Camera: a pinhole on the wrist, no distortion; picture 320 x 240 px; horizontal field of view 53.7 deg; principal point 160.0 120.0 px. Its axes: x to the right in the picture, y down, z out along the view. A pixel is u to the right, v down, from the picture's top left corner.
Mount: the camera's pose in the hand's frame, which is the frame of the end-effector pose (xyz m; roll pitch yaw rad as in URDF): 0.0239 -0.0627 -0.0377 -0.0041 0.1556 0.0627
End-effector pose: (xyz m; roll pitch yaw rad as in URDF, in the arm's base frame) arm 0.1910 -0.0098 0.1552 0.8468 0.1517 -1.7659
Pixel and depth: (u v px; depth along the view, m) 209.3 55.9 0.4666
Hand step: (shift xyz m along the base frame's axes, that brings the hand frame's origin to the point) -0.4361 -0.1140 0.1355
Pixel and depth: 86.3 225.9 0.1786
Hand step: -0.1126 0.0011 0.0916
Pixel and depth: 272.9 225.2 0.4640
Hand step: -0.2774 -0.2490 0.3006
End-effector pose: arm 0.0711 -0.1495 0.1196 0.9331 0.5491 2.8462
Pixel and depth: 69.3 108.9 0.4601
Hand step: 0.0465 0.4033 0.1847
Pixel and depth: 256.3 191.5 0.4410
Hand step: -0.2314 0.3549 0.1126
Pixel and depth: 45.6 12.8 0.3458
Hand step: 0.1160 0.3503 0.0594
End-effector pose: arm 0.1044 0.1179 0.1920 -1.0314 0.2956 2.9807
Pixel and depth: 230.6 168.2 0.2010
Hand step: -0.1401 -0.0971 0.0690
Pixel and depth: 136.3 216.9 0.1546
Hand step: -0.0670 -0.0832 0.0591
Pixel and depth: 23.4 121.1 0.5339
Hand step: -0.0465 -0.4140 0.3492
